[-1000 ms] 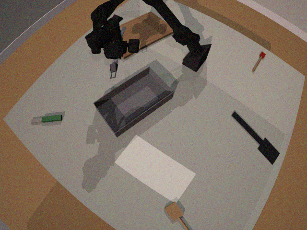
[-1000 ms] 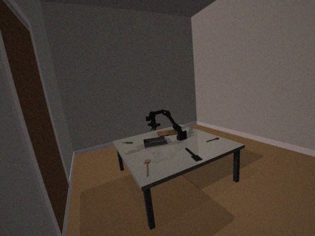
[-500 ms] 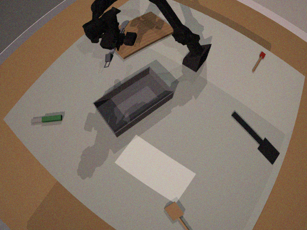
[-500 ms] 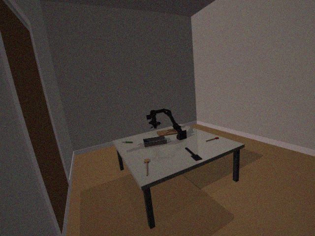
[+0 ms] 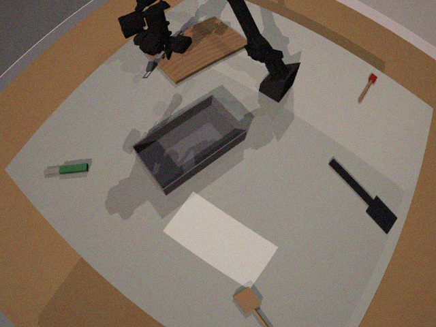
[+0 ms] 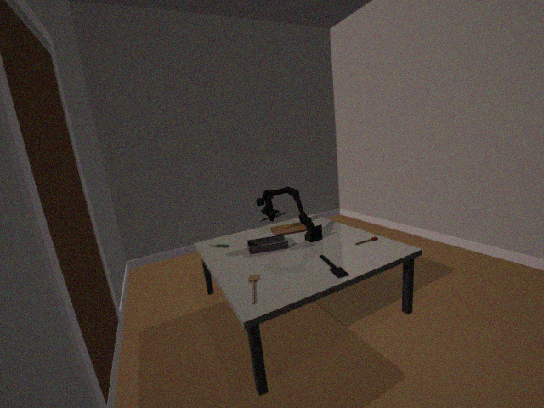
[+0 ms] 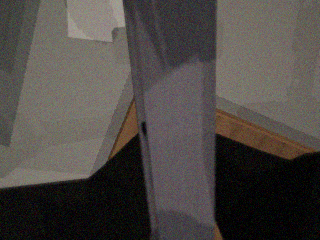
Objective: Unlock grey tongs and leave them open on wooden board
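Now: the wooden board 22 cm behind my gripper tip, 2 cm to the right of it and 13 cm below it. The rest, counted from my gripper tip: green-handled tool 47 cm ahead, 14 cm to the right, 13 cm below; roasting tin 18 cm ahead, 20 cm to the left, 11 cm below; yellow tab 2 cm ahead, 3 cm above.
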